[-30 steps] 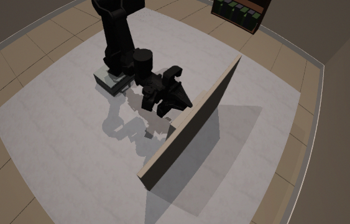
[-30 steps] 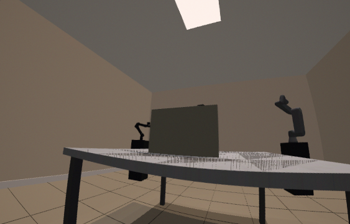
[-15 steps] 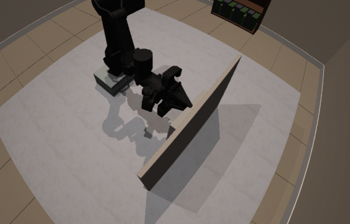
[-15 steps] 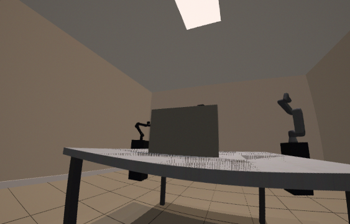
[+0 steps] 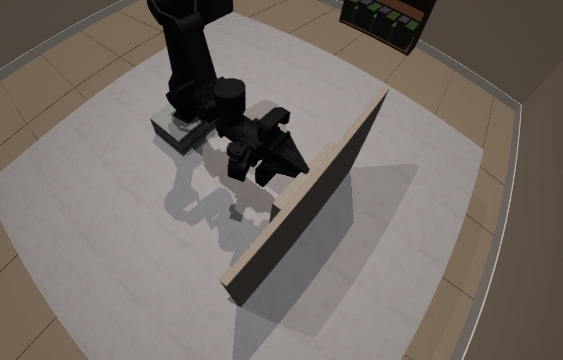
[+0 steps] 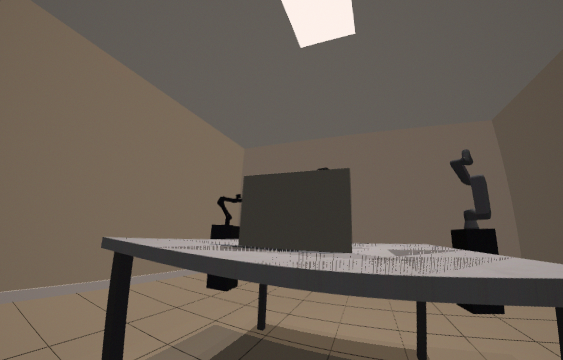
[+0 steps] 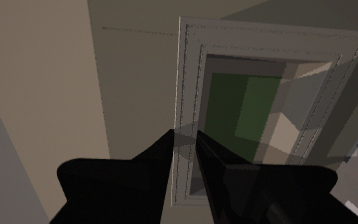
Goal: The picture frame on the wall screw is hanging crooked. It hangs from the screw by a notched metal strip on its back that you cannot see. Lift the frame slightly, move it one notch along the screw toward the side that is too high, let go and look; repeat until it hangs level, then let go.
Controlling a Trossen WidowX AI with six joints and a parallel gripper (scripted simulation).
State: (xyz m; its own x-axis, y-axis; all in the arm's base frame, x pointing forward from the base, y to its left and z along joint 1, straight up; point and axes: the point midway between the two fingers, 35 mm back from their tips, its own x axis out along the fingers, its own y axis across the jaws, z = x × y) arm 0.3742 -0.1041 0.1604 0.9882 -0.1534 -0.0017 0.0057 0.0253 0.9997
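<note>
Right now my gripper tip is 5 cm above the picture frame and 1 cm short of it. Also, from my gripper tip: wall panel 7 cm below, 2 cm ahead, 1 cm to the right.
</note>
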